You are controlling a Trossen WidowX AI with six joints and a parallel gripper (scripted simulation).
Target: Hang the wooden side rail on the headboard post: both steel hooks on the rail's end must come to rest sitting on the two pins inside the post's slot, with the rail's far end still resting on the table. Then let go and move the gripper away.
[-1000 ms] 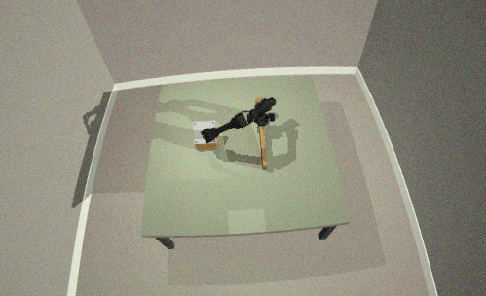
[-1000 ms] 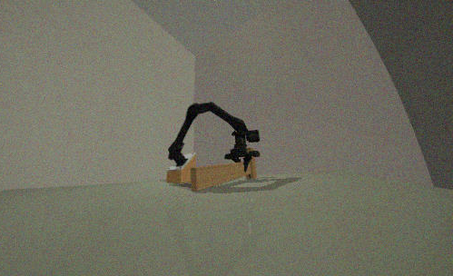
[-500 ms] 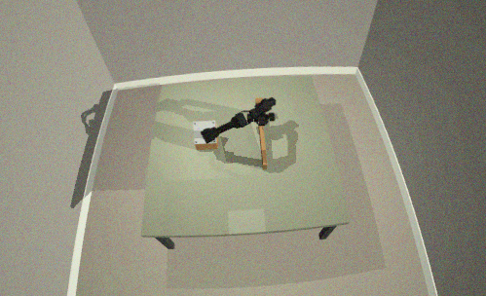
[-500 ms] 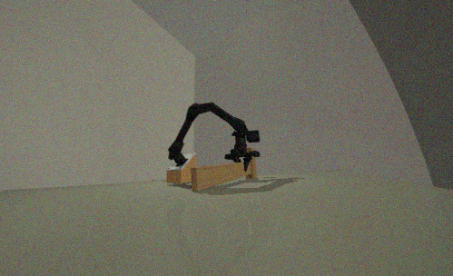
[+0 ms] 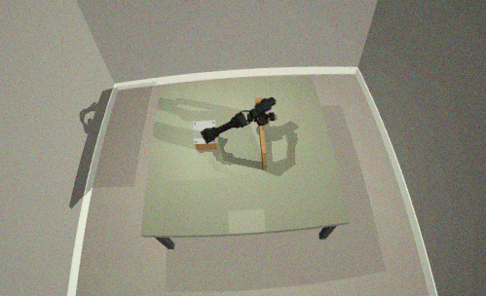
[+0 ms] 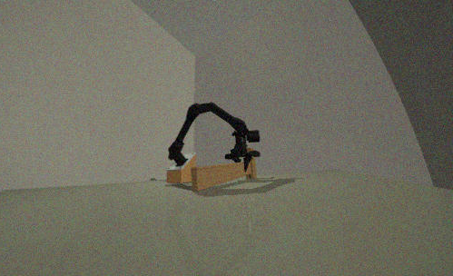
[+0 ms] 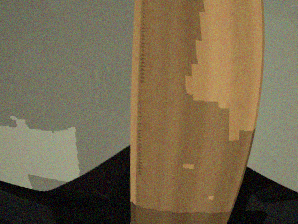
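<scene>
The wooden headboard post lies 11 cm to the left of my gripper tip and 4 cm above it.
</scene>
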